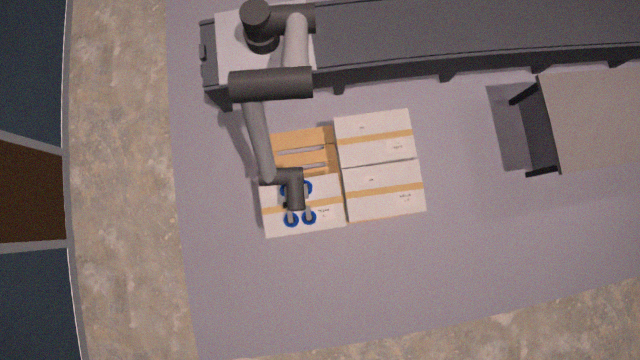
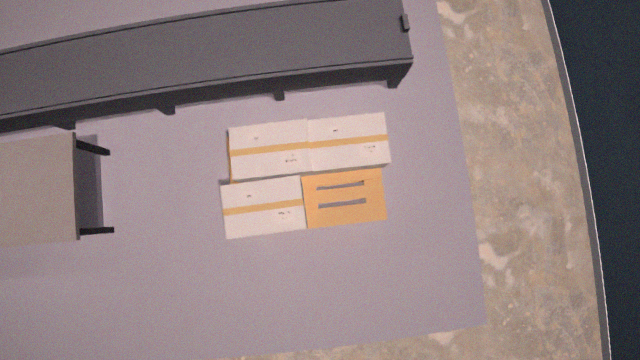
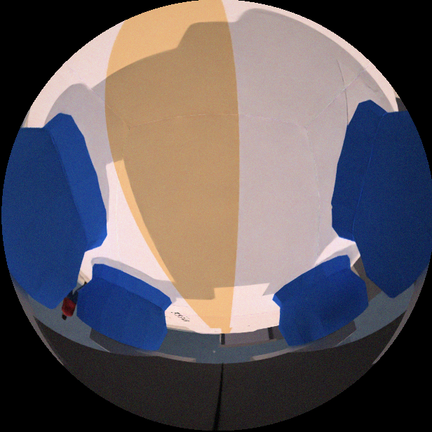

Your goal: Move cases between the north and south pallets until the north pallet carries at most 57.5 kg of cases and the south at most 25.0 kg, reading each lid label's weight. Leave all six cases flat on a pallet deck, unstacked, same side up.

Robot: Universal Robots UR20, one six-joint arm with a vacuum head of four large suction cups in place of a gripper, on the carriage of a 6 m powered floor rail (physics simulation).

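Where they show: arm's base, origin of its link: (image 1: 263, 39).
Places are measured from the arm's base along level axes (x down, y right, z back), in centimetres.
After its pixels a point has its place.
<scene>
My vacuum gripper (image 1: 298, 204) {x 16.5, y -8.4, z -120.4 cm} (image 3: 217, 215) is shut on a white case with a tan tape stripe; its four blue cups sit on the lid. This held case (image 1: 275, 226) {x 14.1, y 9.6, z -133.6 cm} (image 3: 280, 175) is level at the near left of the north pallet (image 1: 300, 137) {x 42.6, y -15.9, z -66.4 cm}; whether it touches the deck is hard to tell. Beside it lie a far right case (image 1: 372, 155) {x 18.2, y -66.2, z -93.4 cm} and a near right case (image 1: 380, 205) {x 17.2, y -65.7, z -130.0 cm}. On the south pallet (image 2: 345, 216) {x 42.7, y -581.5, z -133.9 cm} lie a far left case (image 2: 260, 169) {x 13.0, y -523.9, z -93.8 cm}, a far right case (image 2: 345, 156) {x 17.9, y -584.9, z -90.8 cm} and a near left case (image 2: 250, 224) {x 13.7, y -512.9, z -131.4 cm}, all flat. The label weights are too blurred to read.
The dark floor rail (image 1: 450, 30) (image 2: 225, 60) runs behind both pallets, with the arm's carriage at its north end. A beige-topped table (image 1: 600, 120) {x 3.9, y -255.2, z -92.9 cm} (image 2: 35, 190) {x 4.1, y -353.9, z -90.3 cm} stands between the pallets. Bare slats show at the north pallet's far left; bare deck shows at the south pallet's near right.
</scene>
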